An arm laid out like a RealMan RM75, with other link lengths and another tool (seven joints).
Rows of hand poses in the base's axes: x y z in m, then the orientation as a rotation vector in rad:
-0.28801 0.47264 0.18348 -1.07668 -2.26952 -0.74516
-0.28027 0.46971 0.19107 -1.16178 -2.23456 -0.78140
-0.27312 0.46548 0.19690 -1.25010 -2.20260 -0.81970
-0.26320 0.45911 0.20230 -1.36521 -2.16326 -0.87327
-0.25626 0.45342 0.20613 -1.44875 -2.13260 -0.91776
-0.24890 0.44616 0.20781 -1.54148 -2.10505 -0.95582
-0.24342 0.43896 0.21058 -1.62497 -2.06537 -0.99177
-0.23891 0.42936 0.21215 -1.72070 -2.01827 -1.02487
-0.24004 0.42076 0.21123 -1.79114 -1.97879 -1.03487
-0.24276 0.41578 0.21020 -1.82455 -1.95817 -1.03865
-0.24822 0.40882 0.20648 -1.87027 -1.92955 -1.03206
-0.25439 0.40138 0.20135 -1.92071 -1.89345 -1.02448
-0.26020 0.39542 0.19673 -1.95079 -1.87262 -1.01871
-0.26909 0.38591 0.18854 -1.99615 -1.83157 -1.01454
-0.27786 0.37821 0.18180 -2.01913 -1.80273 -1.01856
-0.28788 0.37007 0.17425 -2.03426 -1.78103 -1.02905
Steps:
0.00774 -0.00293 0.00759 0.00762 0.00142 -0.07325
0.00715 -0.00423 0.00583 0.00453 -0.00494 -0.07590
0.00992 -0.00637 0.00540 0.00390 -0.01415 -0.09947
0.00694 -0.00569 0.00383 0.00444 -0.01481 -0.07366
0.00736 -0.00726 0.00168 -0.00531 -0.01658 -0.07776
0.00548 -0.00720 0.00277 0.00301 -0.00891 -0.07254
0.00451 -0.00960 0.00157 -0.00055 -0.00694 -0.08157
-0.00113 -0.00860 -0.00092 -0.00313 0.00499 -0.05784
-0.00272 -0.00498 -0.00103 -0.00101 0.00345 -0.02767
-0.00546 -0.00696 -0.00372 -0.00466 0.01207 -0.03560
-0.00617 -0.00744 -0.00513 -0.00305 0.01496 -0.04048
-0.00581 -0.00596 -0.00462 -0.00294 0.00900 -0.02385
-0.00889 -0.00951 -0.00819 0.00213 0.01444 -0.03954
-0.00877 -0.00770 -0.00674 0.00714 0.00649 -0.02356
-0.01002 -0.00814 -0.00755 0.00781 0.00000 -0.01791

